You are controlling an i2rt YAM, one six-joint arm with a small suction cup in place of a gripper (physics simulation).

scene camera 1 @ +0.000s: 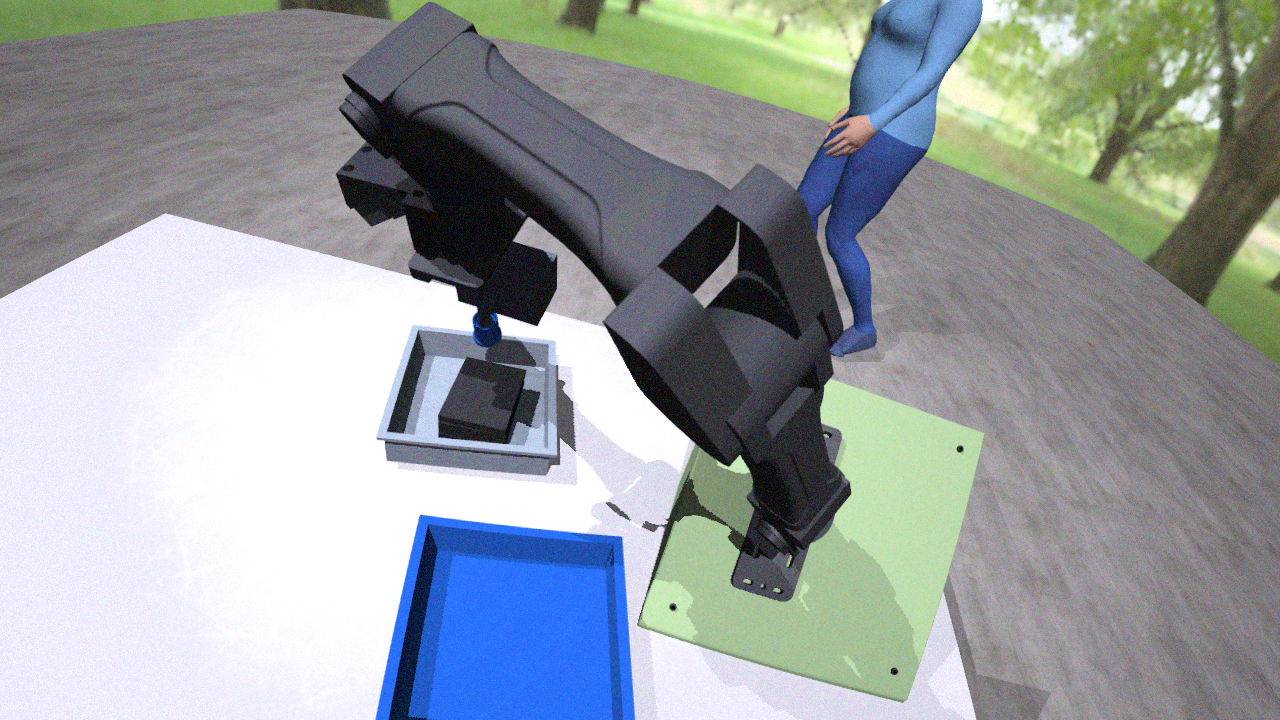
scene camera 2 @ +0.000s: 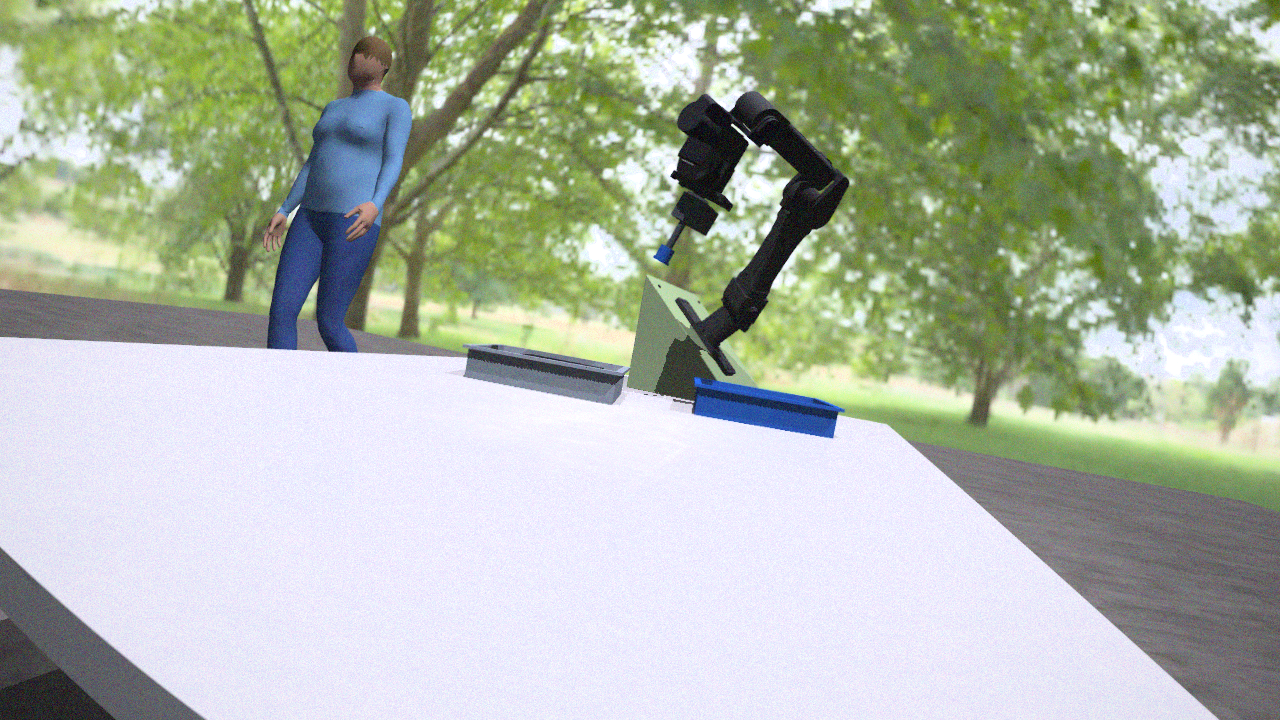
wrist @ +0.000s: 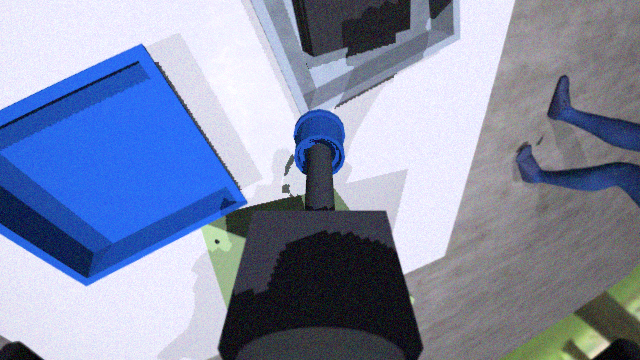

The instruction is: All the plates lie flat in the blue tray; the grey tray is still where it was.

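Where they show: hand, its tool point: (scene camera 1: 487, 335) (scene camera 2: 660, 261) (wrist: 319, 133); arm's base, origin of its link: (scene camera 2: 703, 337).
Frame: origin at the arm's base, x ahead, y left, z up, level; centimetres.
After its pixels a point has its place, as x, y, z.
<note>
Dark plates (scene camera 1: 483, 398) @(40.2, -9.6, -8.6) (wrist: 357, 22) @(38.5, -10.8, -8.6) lie stacked in the grey tray (scene camera 1: 472, 447) @(37.1, -0.1, -8.1) (scene camera 2: 546, 376) @(51.6, -6.4, -10.5) (wrist: 280, 57) @(35.4, -1.2, -8.0); how many there are I cannot tell, and the tray's walls hide them in scene camera 2. The blue tray (scene camera 1: 519, 530) @(27.0, 8.9, -8.0) (scene camera 2: 765, 411) @(33.1, 22.9, -10.5) (wrist: 167, 242) @(12.7, 16.3, -8.0) stands apart from the grey tray, and its visible floor holds no plate; its near end is cut off in scene camera 1. My gripper, a small blue suction cup (scene camera 1: 486, 331) (scene camera 2: 663, 255) (wrist: 319, 140), is open with nothing on it. It hangs in the air, high above the table and clear of the plates.
A sloped green base block (scene camera 1: 877, 537) @(-11.3, 0.2, -0.1) (scene camera 2: 651, 340) @(11.4, -7.3, -2.6) (wrist: 217, 250) @(6.0, 10.6, -10.5) carries the arm beside the trays. All stand on a white table (scene camera 1: 223, 492) @(62.5, 17.7, -13.0) (scene camera 2: 537, 537) @(107.1, 27.9, -13.0) (wrist: 430, 125) @(20.4, -30.2, -13.0). A person (scene camera 1: 895, 89) (scene camera 2: 349, 161) in blue stands beyond the table's edge.
</note>
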